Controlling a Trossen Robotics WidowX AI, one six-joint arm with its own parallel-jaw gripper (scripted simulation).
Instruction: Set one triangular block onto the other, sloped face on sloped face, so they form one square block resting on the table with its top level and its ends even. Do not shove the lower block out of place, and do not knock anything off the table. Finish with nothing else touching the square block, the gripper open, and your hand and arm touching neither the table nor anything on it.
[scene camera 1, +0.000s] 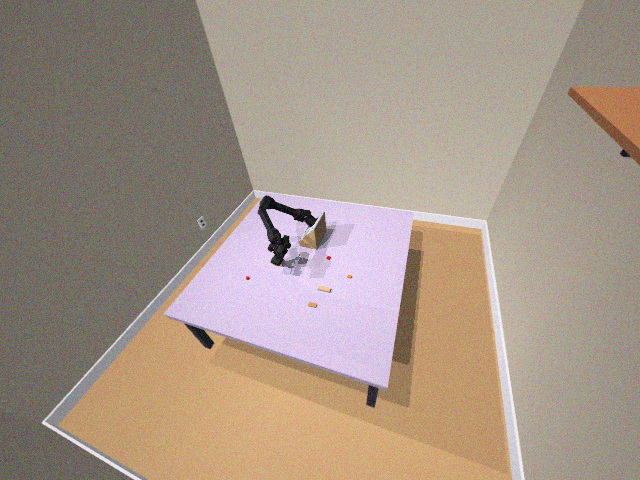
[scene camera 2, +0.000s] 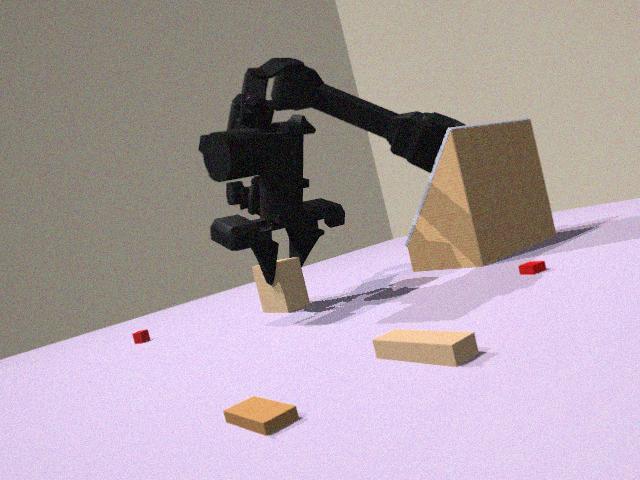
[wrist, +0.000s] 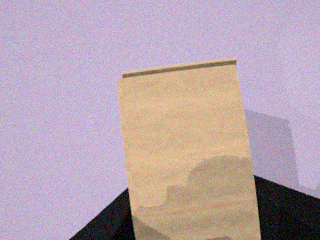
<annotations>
my gripper: holds a triangular block (scene camera 2: 289, 287)
</annotations>
